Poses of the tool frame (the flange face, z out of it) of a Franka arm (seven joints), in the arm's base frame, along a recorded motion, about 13 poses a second.
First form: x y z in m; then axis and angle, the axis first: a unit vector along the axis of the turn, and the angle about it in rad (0 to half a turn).
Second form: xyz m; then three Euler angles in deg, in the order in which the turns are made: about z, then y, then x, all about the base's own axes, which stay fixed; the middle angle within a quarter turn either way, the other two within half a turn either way. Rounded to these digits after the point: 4 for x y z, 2 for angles.
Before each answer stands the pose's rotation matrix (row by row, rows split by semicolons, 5 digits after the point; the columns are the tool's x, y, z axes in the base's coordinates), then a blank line. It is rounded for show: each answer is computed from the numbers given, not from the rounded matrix.
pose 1, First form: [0.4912 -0.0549 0.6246 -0.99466 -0.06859 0.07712 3.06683]
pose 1, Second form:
0.97873 0.13050 -0.15833; 0.14202 -0.98781 0.06373; -0.14808 -0.08486 -0.98533

[0.4912 -0.0549 0.6246 -7.59 -9.11 -176.30]
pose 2, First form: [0.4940 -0.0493 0.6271 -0.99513 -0.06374 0.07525 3.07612]
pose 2, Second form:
0.98057 0.12180 -0.15378; 0.13165 -0.98974 0.05552; -0.14544 -0.07469 -0.98654

[0.4940 -0.0493 0.6271 -7.08 -8.85 -176.78]
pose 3, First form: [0.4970 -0.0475 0.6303 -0.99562 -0.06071 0.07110 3.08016]
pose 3, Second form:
0.98253 0.11641 -0.14517; 0.12514 -0.99075 0.05250; -0.13772 -0.06975 -0.98801

[0.4970 -0.0475 0.6303 -6.76 -8.35 -176.96]
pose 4, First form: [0.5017 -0.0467 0.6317 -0.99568 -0.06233 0.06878 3.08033]
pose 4, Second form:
0.98278 0.11979 -0.14065; 0.12822 -0.99036 0.05239; -0.13302 -0.06953 -0.98867

[0.5017 -0.0467 0.6317 -6.95 -8.09 -176.97]
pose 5, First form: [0.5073 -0.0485 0.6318 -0.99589 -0.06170 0.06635 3.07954]
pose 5, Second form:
0.98360 0.11866 -0.13585; 0.12689 -0.99047 0.05358; -0.12820 -0.06994 -0.98928

[0.5073 -0.0485 0.6318 -6.88 -7.81 -176.90]
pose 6, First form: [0.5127 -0.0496 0.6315 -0.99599 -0.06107 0.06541 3.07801]
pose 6, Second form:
0.98400 0.11737 -0.13404; 0.12568 -0.99053 0.05530; -0.12628 -0.07127 -0.98943

[0.5127 -0.0496 0.6315 -6.80 -7.70 -176.80]
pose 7, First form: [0.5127 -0.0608 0.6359 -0.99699 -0.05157 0.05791 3.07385]
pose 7, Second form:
0.98799 0.09879 -0.11883; 0.10663 -0.99239 0.06152; -0.11185 -0.07345 -0.99101

[0.5127 -0.0608 0.6359 -5.71 -6.82 -176.45]
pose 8, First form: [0.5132 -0.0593 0.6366 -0.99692 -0.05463 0.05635 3.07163]
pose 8, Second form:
0.98770 0.10485 -0.11603; 0.11273 -0.99159 0.06354; -0.10840 -0.07584 -0.99121

[0.5132 -0.0593 0.6366 -6.06 -6.66 -176.33]
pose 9, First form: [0.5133 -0.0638 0.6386 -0.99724 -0.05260 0.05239 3.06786]
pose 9, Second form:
0.98899 0.10091 -0.10822; 0.10863 -0.99176 0.06796; -0.10047 -0.07897 -0.99180

[0.5133 -0.0638 0.6386 -5.83 -6.21 -176.08]
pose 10, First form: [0.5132 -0.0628 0.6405 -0.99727 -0.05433 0.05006 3.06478]
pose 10, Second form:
0.98910 0.10436 -0.10387; 0.11204 -0.99116 0.07110; -0.09553 -0.08196 -0.99205

[0.5132 -0.0628 0.6405 -6.02 -5.96 -175.90]
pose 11, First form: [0.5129 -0.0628 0.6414 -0.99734 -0.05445 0.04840 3.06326]
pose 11, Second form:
0.98940 0.10466 -0.10066; 0.11223 -0.99101 0.07278; -0.09213 -0.08331 -0.99226

[0.5129 -0.0628 0.6414 -6.04 -5.78 -175.80]
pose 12, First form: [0.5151 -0.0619 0.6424 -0.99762 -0.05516 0.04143 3.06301]
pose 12, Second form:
0.99050 0.10663 -0.08687; 0.11314 -0.99084 0.07375; -0.07820 -0.08288 -0.99349

[0.5151 -0.0619 0.6424 -6.14 -4.98 -175.75]
